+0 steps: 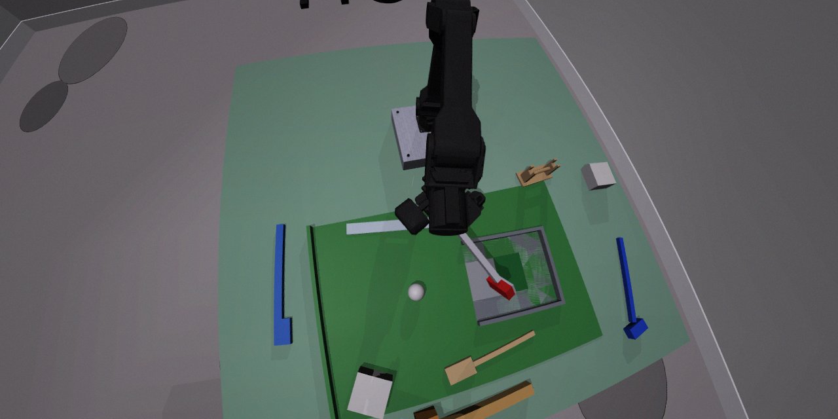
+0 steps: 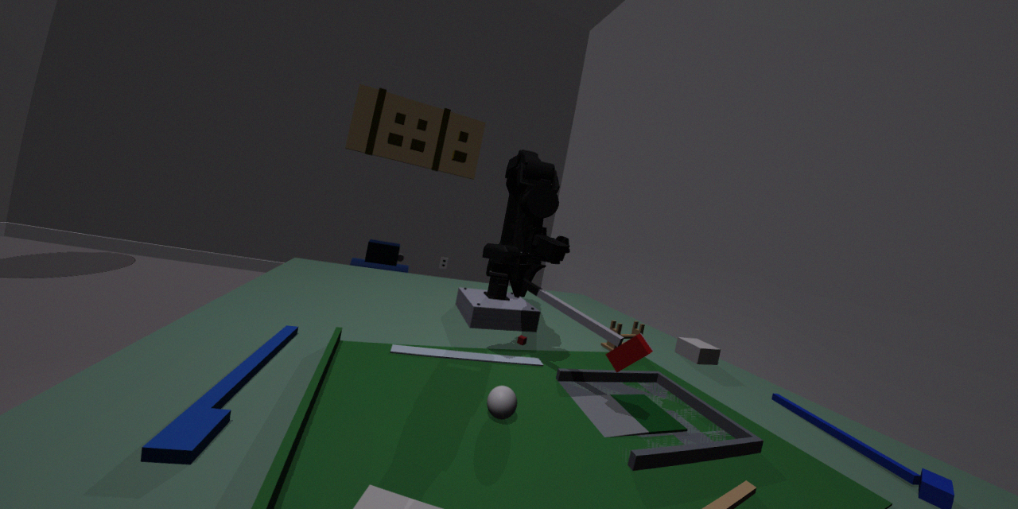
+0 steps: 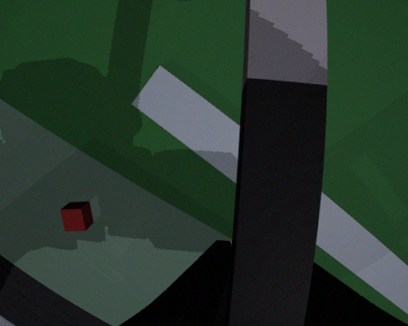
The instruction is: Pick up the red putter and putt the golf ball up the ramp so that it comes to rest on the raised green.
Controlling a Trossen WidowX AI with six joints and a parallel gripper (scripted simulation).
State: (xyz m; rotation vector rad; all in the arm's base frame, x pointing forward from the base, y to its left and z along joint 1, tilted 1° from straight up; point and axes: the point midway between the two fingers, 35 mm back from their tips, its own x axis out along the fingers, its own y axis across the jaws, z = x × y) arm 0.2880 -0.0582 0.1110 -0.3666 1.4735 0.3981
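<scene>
My gripper tip is now 13 cm above the small red cube, 9 cm past it and 7 cm to the right of it. Also, from my gripper tip: white golf ball 17 cm ahead, 11 cm below, 7 cm to the right; red putter 10 cm ahead, 6 cm to the left, 1 cm above; wooden stand 37 cm to the left, 10 cm below, 8 cm behind.
</scene>
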